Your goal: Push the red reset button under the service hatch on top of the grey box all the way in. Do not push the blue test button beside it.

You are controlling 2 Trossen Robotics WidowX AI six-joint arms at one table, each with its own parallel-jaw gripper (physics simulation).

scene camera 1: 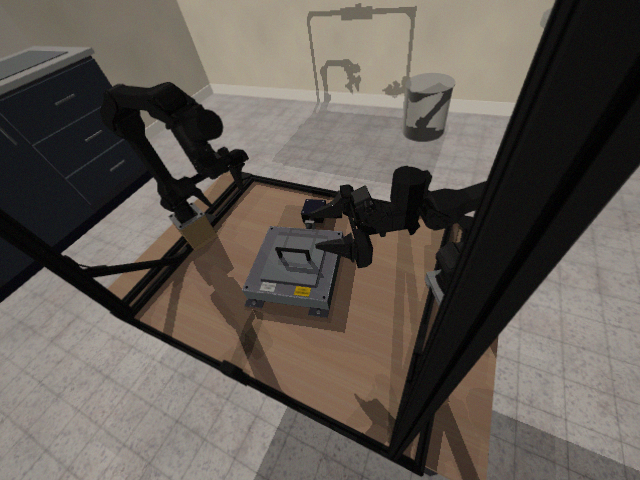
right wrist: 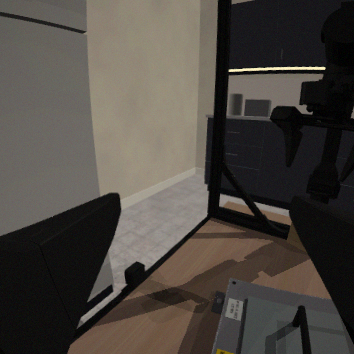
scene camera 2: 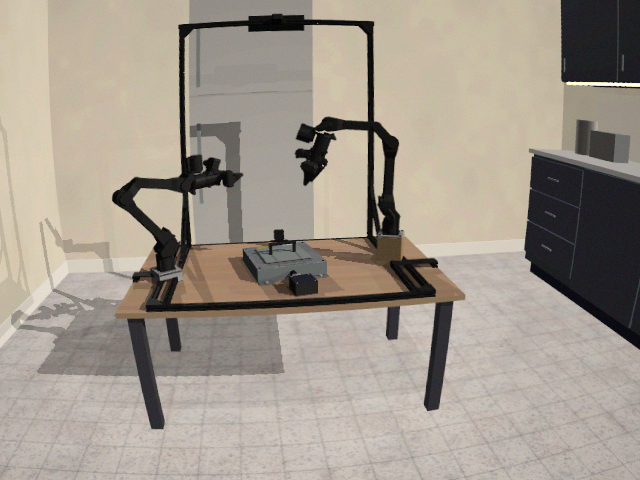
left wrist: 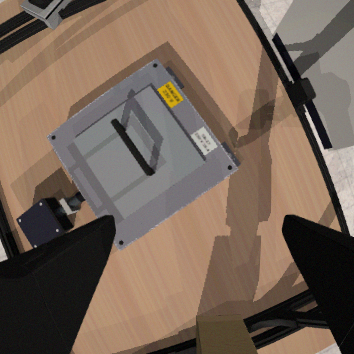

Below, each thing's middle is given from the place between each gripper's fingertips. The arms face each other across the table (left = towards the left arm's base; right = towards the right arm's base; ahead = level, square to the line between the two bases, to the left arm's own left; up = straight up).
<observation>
Now: left hand 240 mm above the service hatch (scene camera 1: 292,259), 110 mm to the left of it and 40 mm short of it. Also, from my left hand: grey box (scene camera 2: 302,273) (300 mm below, 120 mm to the right, 100 mm ahead).
I see my right gripper 29 cm above the service hatch, 16 cm to the right of it and 12 cm short of it. Round my right hand: grey box 34 cm below, 18 cm ahead, 15 cm to the left.
</observation>
